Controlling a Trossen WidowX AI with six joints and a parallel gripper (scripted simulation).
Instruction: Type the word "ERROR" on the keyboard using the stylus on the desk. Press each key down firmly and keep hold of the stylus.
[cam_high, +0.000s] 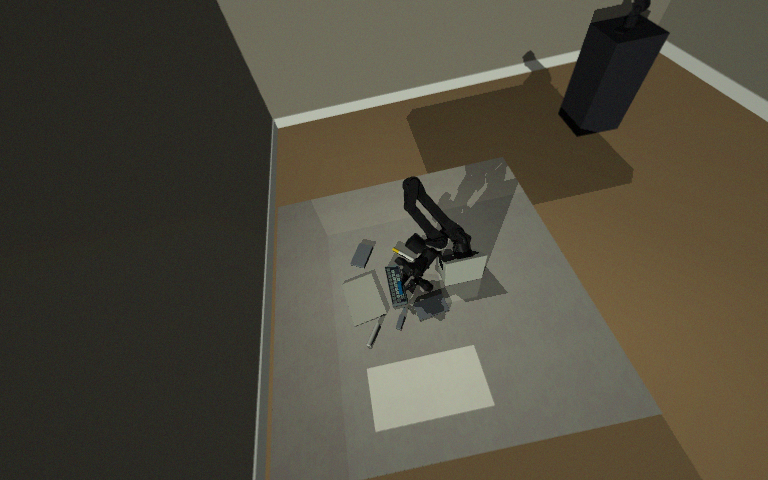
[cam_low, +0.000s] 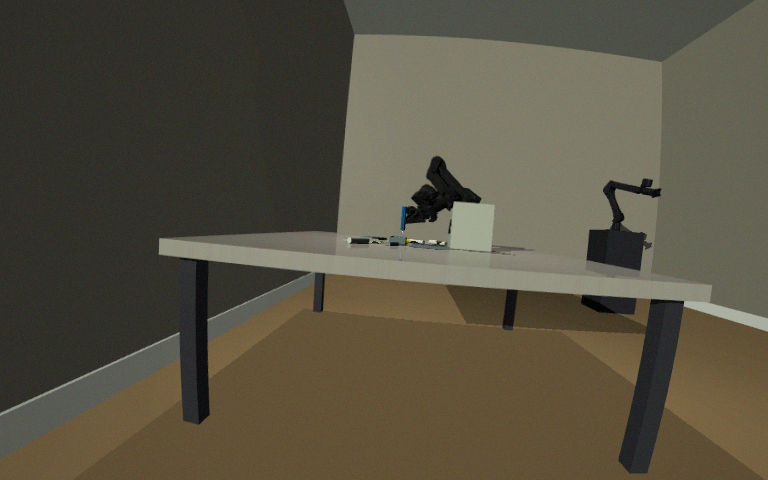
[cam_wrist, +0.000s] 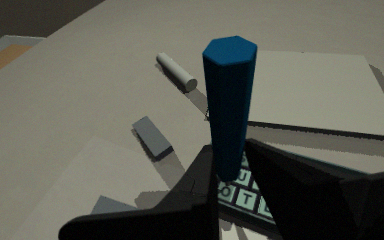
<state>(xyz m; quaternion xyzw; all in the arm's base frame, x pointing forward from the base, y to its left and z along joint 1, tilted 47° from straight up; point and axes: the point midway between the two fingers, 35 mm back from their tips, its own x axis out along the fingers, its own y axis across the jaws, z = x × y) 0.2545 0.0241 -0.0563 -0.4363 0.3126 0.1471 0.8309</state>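
The grey block is 110 mm behind my gripper tip, 60 mm to the left of it and 80 mm below it. From my gripper tip the other things lie so: blue stylus: 20 mm below; notepad: 170 mm ahead, 30 mm to the right, 80 mm below.
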